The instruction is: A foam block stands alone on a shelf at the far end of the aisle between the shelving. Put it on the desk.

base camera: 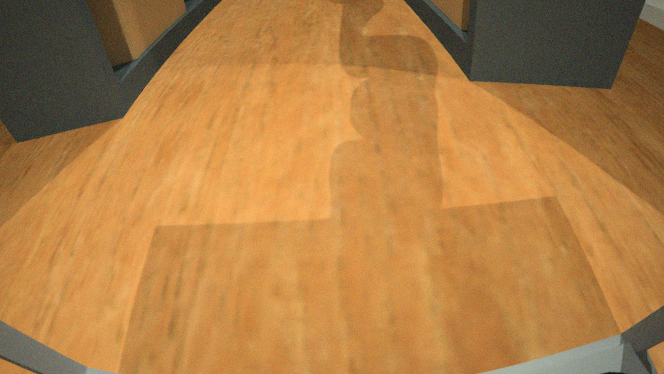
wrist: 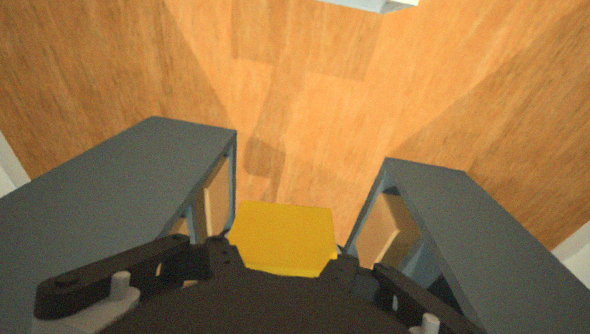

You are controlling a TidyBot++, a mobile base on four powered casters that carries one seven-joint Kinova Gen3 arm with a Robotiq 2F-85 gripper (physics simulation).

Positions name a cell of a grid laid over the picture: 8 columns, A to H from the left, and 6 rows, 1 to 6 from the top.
my gripper: wrist D5; not seen in the base camera view (out of frame)
yellow foam block: wrist D5; not seen in the base camera view (out of frame)
